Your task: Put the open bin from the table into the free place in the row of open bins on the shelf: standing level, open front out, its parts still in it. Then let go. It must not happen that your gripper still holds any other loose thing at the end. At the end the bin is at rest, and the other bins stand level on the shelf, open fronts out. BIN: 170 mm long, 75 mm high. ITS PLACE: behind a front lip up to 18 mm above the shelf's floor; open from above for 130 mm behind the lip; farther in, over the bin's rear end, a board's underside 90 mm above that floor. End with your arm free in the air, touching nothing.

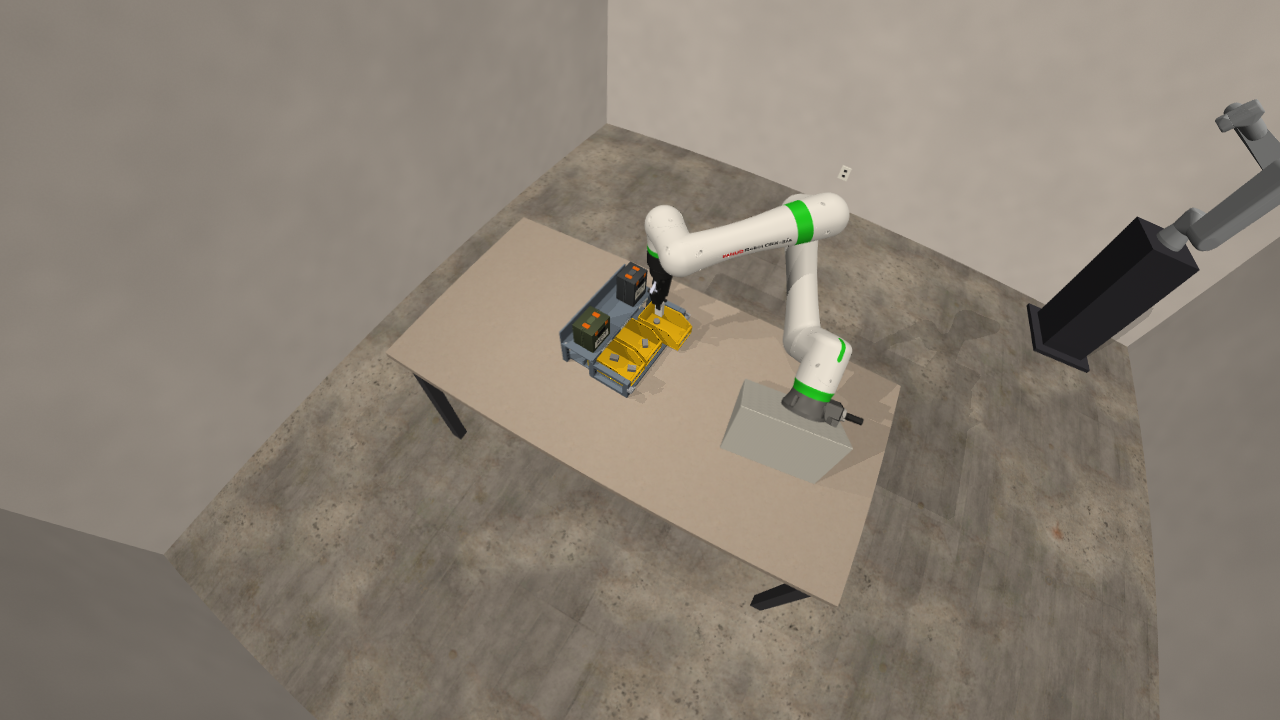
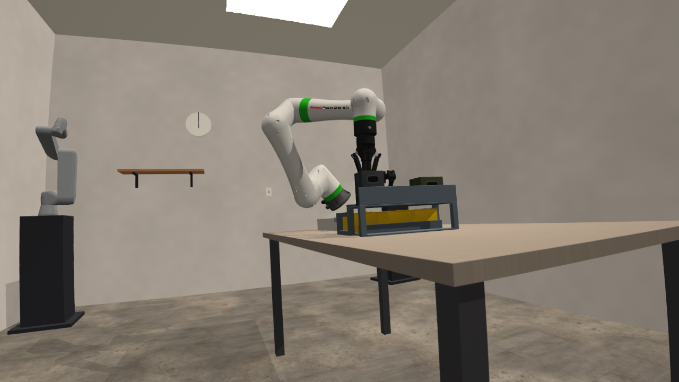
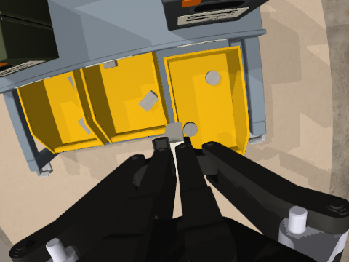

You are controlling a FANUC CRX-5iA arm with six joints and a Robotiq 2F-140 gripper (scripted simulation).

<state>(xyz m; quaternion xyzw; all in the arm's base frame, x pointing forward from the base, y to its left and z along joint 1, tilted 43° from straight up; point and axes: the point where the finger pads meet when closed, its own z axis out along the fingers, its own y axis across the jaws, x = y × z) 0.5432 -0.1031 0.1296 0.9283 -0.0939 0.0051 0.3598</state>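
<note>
Right now the shelf lip is 3 cm behind my hand, 7 cm to the left of it and 18 cm below it. From my hand the other things lie so: grey shelf floor (10 cm ahead, 5 cm to the left, 18 cm below).
</note>
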